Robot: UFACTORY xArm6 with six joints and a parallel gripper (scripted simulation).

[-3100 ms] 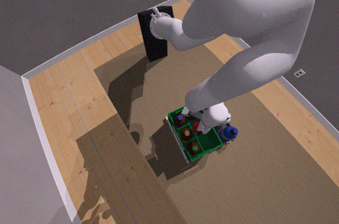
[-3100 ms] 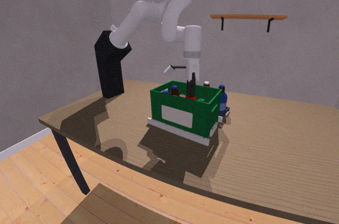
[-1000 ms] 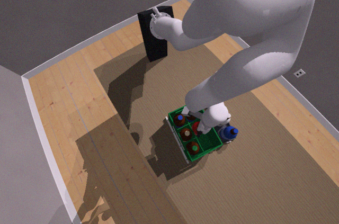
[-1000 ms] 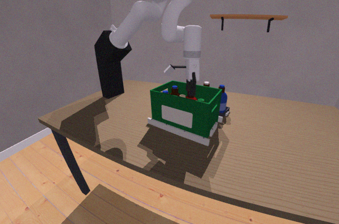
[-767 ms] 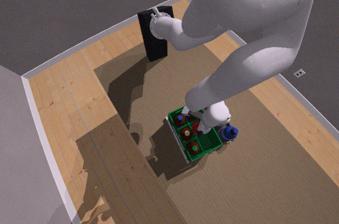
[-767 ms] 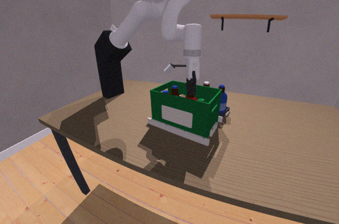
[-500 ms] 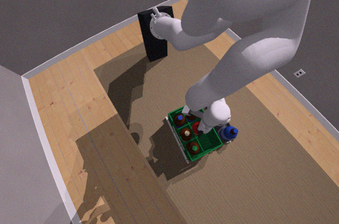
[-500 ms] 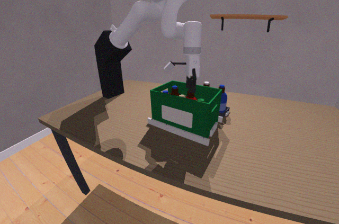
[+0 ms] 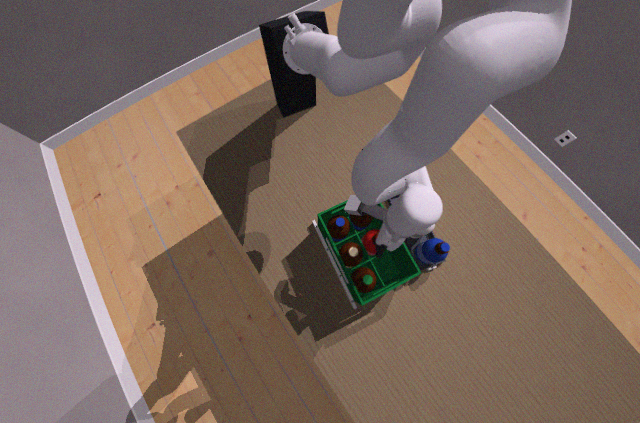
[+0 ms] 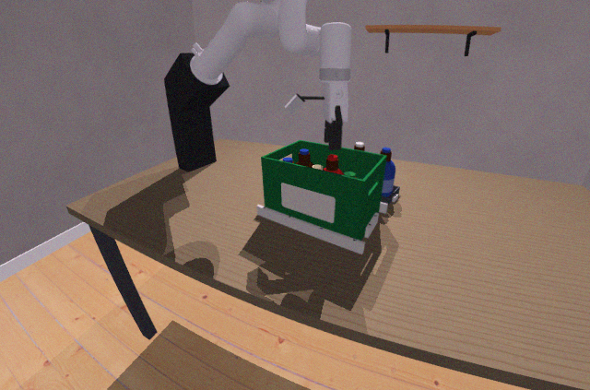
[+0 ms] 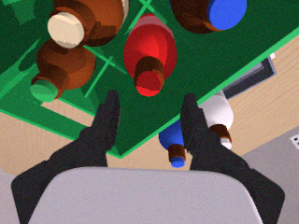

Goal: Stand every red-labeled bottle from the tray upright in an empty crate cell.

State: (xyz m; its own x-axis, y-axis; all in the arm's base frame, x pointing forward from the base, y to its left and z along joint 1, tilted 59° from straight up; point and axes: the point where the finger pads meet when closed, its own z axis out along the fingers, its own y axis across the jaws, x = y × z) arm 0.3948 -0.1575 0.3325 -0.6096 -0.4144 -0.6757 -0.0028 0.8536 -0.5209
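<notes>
Right now my hand is 120 mm above the red-labeled bottle. The rest, counted from my hand: green crate: 20 mm behind, 40 mm to the right, 120 mm below; then white-labeled bottle: 120 mm ahead, 120 mm to the left, 120 mm below; then blue-labeled bottle: 180 mm ahead, 60 mm to the left, 120 mm below.
</notes>
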